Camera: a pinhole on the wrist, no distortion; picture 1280 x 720 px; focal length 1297.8 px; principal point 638.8 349.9 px. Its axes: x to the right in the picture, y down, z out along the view. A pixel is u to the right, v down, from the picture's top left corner.
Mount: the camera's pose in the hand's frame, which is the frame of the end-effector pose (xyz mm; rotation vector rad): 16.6 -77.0 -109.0 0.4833 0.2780 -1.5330
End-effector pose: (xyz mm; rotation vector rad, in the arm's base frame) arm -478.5 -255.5 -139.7 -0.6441 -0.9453 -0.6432
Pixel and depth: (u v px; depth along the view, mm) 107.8 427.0 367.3
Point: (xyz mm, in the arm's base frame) -717.0 -116.6 -2.2
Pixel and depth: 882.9 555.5 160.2
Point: -611.2 -360.0 -73.0
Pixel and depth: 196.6 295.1 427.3
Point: -783.6 -93.1 -17.0
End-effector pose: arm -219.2 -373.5 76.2 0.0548 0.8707 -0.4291
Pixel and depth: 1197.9 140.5 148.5
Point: -319.2 -547.4 111.8
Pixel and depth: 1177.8 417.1 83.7
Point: -306.8 -500.4 52.8
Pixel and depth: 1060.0 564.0 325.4
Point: -228.4 -709.5 179.2
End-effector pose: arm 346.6 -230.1 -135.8 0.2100 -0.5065 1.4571
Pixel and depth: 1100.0 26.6 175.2
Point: 551.0 -301.2 -112.8
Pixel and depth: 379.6 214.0 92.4
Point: 451.8 -237.9 -139.2
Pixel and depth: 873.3 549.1 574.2
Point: 705.6 -405.6 266.0
